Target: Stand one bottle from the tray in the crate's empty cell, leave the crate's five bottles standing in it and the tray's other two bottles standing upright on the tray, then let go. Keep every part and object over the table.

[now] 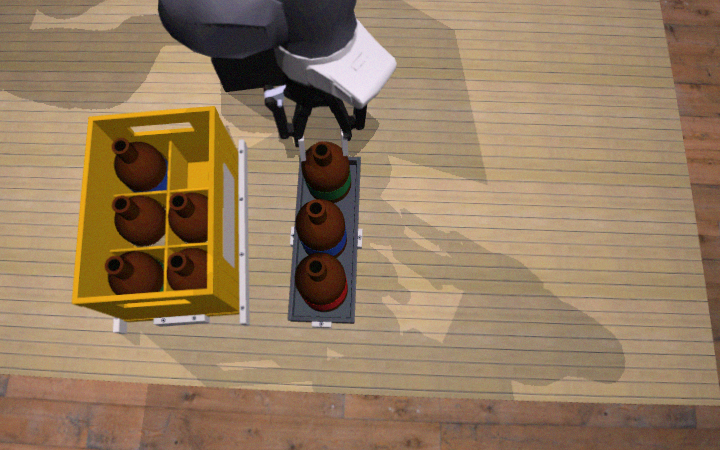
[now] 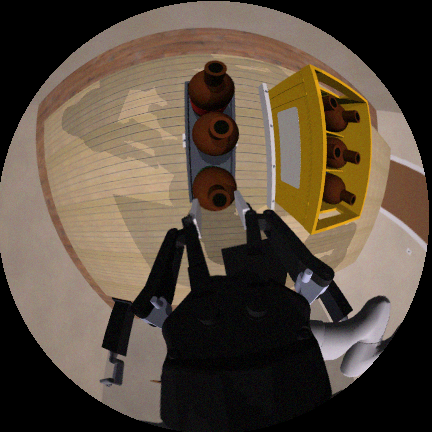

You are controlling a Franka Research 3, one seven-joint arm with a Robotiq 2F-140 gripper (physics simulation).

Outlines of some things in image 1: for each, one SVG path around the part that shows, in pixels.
The gripper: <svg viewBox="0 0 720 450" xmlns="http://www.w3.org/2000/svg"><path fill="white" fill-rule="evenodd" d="M263 87L265 106L273 112L280 138L288 139L289 136L294 138L295 146L299 147L301 161L306 161L303 135L308 117L311 115L312 108L329 106L331 112L334 113L340 126L343 156L348 156L348 141L352 137L351 130L354 128L356 130L364 129L367 105L362 109L354 107L353 115L349 116L341 99L313 85L305 85L292 80L285 73L282 86L274 88L272 85L265 85ZM284 97L296 102L292 123L287 122L283 106Z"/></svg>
A red-banded bottle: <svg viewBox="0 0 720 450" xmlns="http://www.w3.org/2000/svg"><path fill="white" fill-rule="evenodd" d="M312 253L303 258L298 264L294 277L295 285L301 297L310 308L318 312L330 312L339 308L347 297L348 285L345 270L341 262L333 255L324 252Z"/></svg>
